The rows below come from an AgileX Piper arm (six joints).
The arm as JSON. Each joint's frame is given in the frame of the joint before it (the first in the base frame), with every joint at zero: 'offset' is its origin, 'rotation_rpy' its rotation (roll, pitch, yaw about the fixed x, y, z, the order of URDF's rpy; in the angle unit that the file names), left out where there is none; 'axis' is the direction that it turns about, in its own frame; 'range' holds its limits. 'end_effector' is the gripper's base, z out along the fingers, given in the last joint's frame.
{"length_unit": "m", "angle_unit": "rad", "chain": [
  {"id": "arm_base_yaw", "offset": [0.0, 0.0, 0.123], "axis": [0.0, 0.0, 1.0], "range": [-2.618, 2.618]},
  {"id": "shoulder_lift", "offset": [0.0, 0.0, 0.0], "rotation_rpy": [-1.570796, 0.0, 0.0], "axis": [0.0, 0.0, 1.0], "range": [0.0, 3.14]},
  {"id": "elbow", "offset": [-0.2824, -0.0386, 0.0], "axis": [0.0, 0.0, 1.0], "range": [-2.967, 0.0]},
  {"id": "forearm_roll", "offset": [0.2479, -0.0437, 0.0], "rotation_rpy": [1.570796, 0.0, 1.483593], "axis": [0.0, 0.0, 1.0], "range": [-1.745, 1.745]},
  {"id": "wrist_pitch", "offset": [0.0, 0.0, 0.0], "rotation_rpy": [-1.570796, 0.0, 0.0], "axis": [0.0, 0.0, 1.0], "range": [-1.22, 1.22]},
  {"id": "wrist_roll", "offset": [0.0, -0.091, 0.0], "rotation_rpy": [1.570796, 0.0, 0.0], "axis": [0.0, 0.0, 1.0], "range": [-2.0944, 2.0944]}
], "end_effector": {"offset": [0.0, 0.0, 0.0]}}
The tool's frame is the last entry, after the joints.
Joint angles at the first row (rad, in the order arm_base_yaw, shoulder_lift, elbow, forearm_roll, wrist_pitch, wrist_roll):
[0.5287, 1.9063, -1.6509, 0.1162, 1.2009, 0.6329]
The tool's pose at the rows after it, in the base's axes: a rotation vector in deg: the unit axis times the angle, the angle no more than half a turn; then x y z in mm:
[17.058, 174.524, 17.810, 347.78, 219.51, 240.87]
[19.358, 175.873, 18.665, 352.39, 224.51, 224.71]
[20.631, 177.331, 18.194, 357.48, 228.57, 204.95]
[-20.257, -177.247, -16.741, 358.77, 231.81, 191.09]
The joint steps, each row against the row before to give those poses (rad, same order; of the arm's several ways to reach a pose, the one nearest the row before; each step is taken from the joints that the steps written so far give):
[0.0070, 0.0690, 0.0000, 0.0187, -0.0373, 0.0547]
[0.0000, 0.0405, 0.0000, 0.0252, -0.0222, 0.0117]
[0.0000, 0.0480, 0.0000, 0.0126, -0.0222, 0.0023]
[0.0047, 0.0327, 0.0000, 0.0022, -0.0041, -0.0031]

